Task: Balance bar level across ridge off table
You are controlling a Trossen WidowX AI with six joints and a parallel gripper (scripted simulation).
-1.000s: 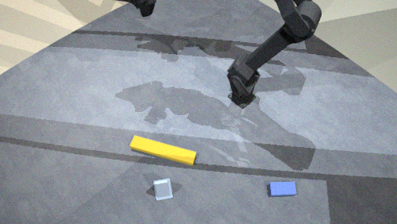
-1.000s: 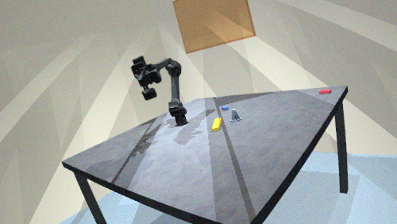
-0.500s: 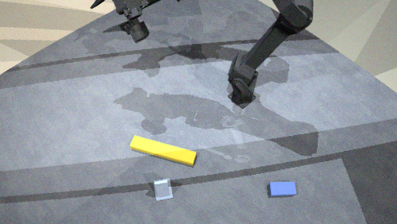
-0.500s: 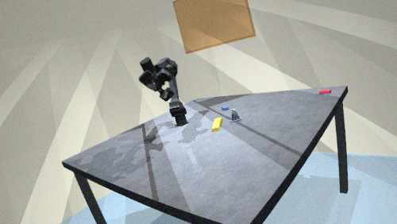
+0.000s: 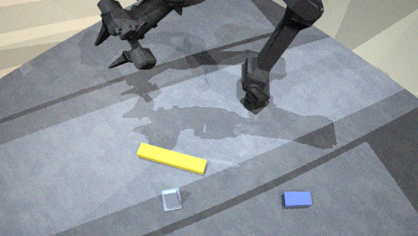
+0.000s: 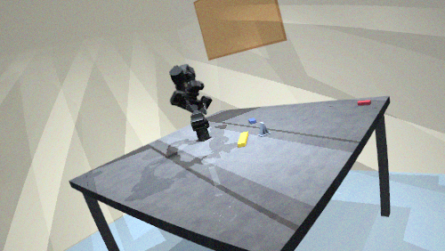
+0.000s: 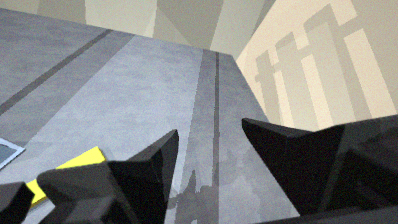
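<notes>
The yellow bar is 10 mm behind my gripper tip, 230 mm to the left of it and 200 mm below it. From my gripper tip the other things lie so: red block 440 mm ahead, 750 mm to the left, 200 mm below; grey ridge 60 mm ahead, 310 mm to the left, 180 mm below; blue block 160 mm behind, 520 mm to the left, 200 mm below.
</notes>
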